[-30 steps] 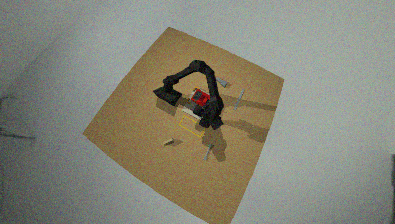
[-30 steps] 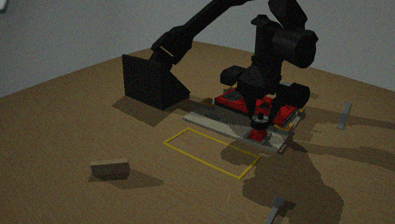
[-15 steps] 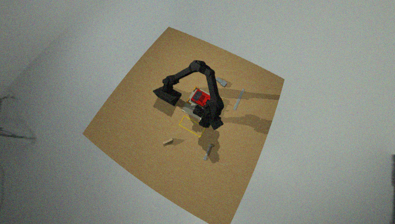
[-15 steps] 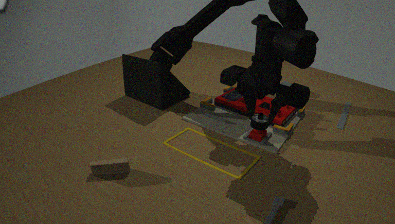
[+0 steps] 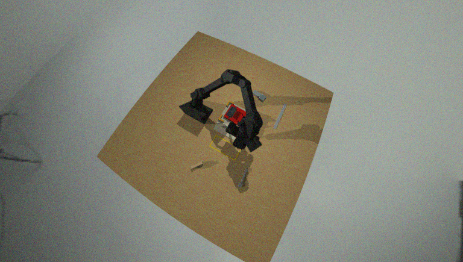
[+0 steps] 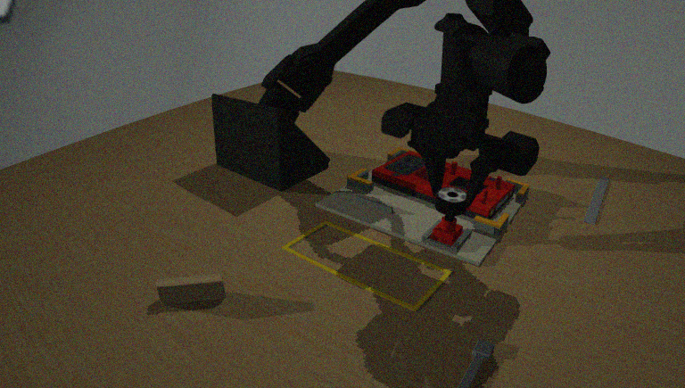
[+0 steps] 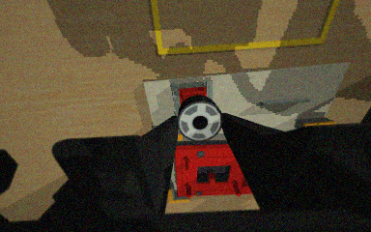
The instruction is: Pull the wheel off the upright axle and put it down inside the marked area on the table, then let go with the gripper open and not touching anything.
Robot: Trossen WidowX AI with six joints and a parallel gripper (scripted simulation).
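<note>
Now: gripper tip 5 cm past the grey baseplate, 10 cm to the right of it and 4 cm above it. Also, from my gripper tip: tan block 18 cm behind, 26 cm to the right, 4 cm below.
</note>
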